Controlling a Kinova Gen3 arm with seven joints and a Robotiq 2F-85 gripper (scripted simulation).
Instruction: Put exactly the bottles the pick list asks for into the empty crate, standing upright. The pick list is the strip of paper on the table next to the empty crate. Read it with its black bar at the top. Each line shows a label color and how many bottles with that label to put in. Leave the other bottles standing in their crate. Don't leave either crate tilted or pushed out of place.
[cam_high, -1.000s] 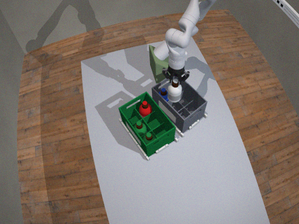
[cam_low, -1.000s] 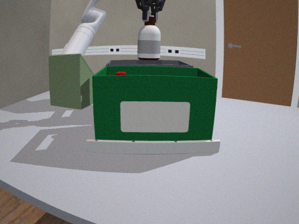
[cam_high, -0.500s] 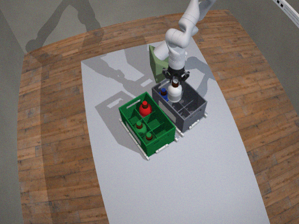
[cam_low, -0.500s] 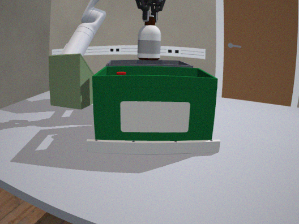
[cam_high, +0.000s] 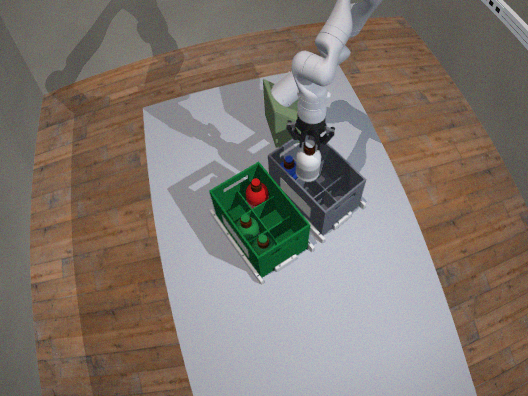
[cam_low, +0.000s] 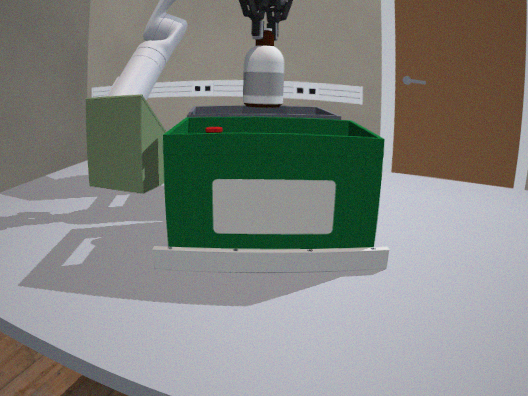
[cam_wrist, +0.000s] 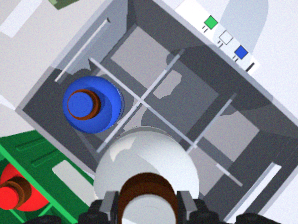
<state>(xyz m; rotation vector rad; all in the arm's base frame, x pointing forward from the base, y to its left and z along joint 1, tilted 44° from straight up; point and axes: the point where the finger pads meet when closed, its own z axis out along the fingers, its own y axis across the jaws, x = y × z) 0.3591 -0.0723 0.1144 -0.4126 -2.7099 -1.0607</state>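
Right now my hand is 7 cm above the white-label bottle. From my hand the other things lie so: grey crate (25 cm below, 4 cm to the left, 2 cm behind); then blue-label bottle (25 cm below, 8 cm behind, 5 cm to the right); then red-label bottle (25 cm below, 16 cm to the right, 1 cm behind).
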